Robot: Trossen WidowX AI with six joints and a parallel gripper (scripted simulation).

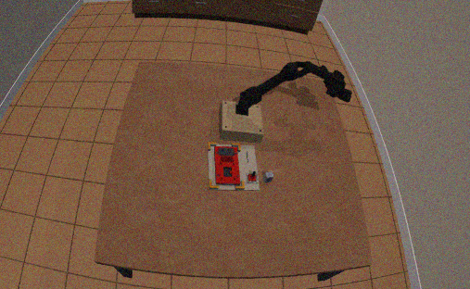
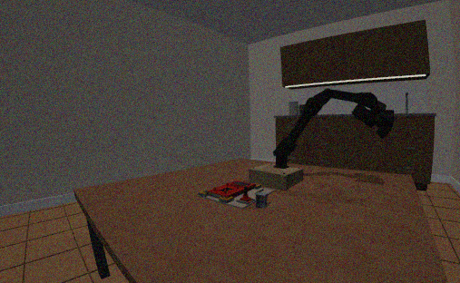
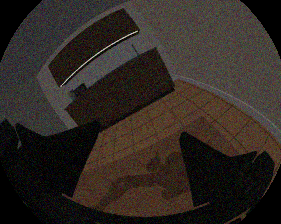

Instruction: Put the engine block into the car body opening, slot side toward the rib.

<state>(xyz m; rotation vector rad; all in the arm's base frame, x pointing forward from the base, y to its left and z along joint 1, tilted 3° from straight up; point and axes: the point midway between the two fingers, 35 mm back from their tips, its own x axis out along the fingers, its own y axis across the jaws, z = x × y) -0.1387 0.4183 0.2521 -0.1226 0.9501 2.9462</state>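
My gripper tip is now 53 cm short of the grey engine block, 30 cm to the left of it and 27 cm above it.
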